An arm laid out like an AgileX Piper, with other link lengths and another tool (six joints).
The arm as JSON. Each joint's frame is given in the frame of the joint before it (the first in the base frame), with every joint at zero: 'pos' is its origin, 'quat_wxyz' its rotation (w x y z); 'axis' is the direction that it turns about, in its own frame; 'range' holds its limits. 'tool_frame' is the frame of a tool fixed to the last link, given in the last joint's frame.
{
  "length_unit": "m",
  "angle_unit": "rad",
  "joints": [
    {
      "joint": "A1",
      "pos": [
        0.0,
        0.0,
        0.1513
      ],
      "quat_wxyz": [
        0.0,
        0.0,
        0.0,
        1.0
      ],
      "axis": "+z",
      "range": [
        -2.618,
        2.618
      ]
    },
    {
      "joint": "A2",
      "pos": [
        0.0,
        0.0,
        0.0
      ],
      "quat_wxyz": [
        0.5,
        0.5,
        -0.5,
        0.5
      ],
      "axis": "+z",
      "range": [
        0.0,
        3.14
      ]
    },
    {
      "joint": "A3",
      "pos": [
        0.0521,
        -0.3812,
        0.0
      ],
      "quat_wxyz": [
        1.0,
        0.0,
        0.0,
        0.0
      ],
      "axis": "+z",
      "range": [
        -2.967,
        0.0
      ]
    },
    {
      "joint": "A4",
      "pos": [
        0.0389,
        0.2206,
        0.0
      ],
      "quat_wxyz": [
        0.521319,
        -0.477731,
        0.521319,
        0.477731
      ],
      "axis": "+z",
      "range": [
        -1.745,
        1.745
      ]
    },
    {
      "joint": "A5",
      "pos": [
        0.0,
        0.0,
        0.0
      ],
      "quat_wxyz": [
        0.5,
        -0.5,
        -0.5,
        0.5
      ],
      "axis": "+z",
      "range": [
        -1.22,
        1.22
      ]
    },
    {
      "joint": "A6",
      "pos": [
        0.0,
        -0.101,
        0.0
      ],
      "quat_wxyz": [
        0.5,
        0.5,
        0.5,
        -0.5
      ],
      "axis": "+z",
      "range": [
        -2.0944,
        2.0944
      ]
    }
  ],
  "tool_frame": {
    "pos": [
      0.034,
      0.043,
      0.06
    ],
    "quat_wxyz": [
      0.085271,
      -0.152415,
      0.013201,
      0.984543
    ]
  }
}
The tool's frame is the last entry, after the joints.
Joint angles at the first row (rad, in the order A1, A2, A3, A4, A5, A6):
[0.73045 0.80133 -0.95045 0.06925 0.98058 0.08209]
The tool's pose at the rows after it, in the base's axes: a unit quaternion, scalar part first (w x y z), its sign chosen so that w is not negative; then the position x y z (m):
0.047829 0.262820 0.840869 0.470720 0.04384 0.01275 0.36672
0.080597 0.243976 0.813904 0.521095 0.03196 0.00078 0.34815
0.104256 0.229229 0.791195 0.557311 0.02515 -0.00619 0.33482
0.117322 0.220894 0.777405 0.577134 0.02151 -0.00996 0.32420
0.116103 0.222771 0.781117 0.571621 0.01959 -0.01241 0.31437
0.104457 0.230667 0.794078 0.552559 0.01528 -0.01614 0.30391
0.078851 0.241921 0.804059 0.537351 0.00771 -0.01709 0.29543
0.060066 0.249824 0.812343 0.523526 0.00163 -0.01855 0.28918
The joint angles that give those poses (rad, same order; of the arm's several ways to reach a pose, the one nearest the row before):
[0.73035 0.64131 -0.82086 0.06878 0.88386 0.08197]
[0.73039 0.51237 -0.70792 0.06630 0.76280 0.08200]
[0.73042 0.42140 -0.62887 0.06553 0.67262 0.08205]
[0.73044 0.36573 -0.57364 0.06550 0.61567 0.08208]
[0.73047 0.35014 -0.54471 0.06136 0.61573 0.08212]
[0.73046 0.34517 -0.53238 0.05994 0.66238 0.08211]
[0.73047 0.34517 -0.53157 0.08803 0.72211 0.08212]
[0.73045 0.34516 -0.53158 0.10566 0.77102 0.08209]

